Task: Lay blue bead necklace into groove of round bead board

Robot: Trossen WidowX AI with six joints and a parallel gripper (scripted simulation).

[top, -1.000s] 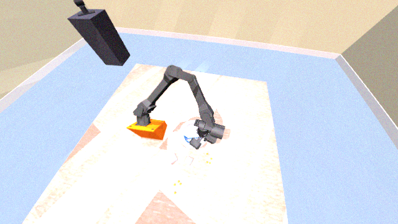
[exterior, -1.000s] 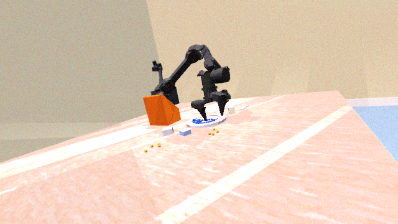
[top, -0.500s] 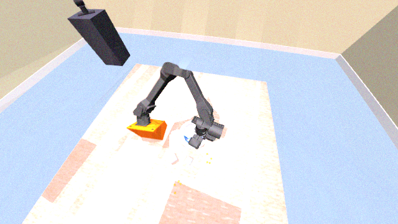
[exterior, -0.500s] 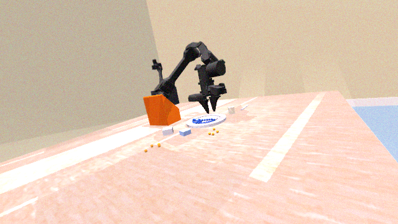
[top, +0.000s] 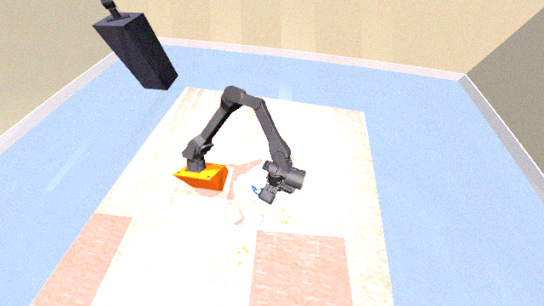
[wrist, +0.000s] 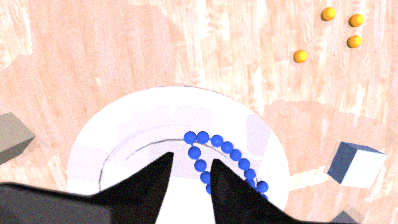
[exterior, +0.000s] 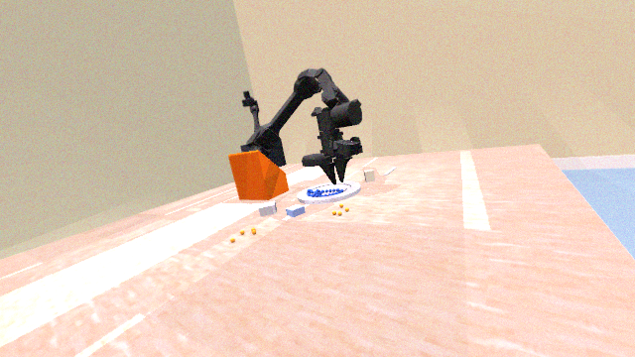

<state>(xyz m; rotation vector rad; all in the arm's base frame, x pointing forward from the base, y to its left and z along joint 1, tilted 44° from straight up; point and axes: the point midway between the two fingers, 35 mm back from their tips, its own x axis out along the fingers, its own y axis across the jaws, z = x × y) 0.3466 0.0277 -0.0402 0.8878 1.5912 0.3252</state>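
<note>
Now: the round white bead board 50 mm behind my gripper tip, 30 mm below it and 20 mm to the left of it. Round my gripper tip: white block 150 mm to the right, 150 mm behind, 30 mm below; light blue cube 150 mm to the right, 60 mm behind, 30 mm below; beige cube 160 mm to the left, 30 mm ahead, 20 mm below.
</note>
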